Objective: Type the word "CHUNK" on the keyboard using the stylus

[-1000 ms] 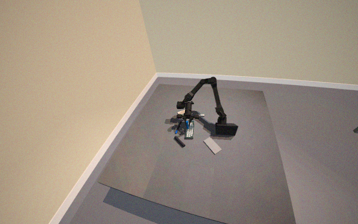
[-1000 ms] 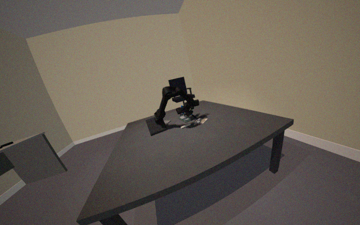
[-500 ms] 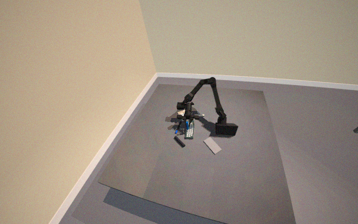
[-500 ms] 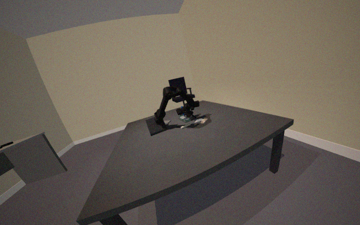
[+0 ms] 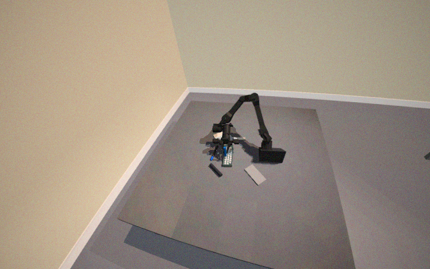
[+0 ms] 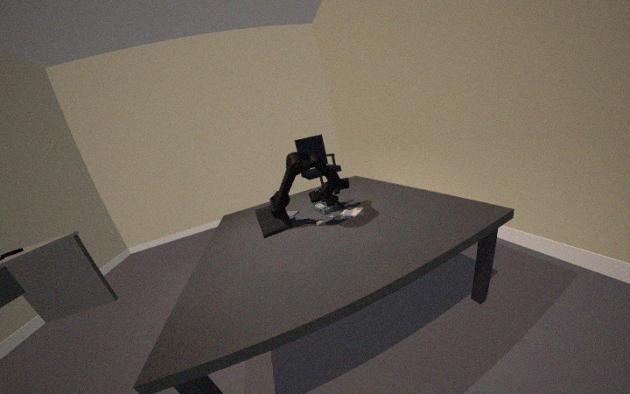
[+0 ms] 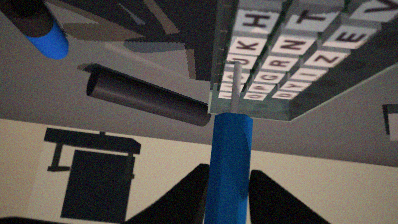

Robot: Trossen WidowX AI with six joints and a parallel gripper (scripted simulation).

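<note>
The blue pen is 100 mm ahead of my gripper tip, 20 mm to the right of it and 60 mm below it. From my gripper tip the other things lie so: blue stylus 10 mm below; then black cylinder 60 mm ahead, 100 mm to the left, 60 mm below; then white cylinder 90 mm behind, 200 mm to the right, 60 mm below.
</note>
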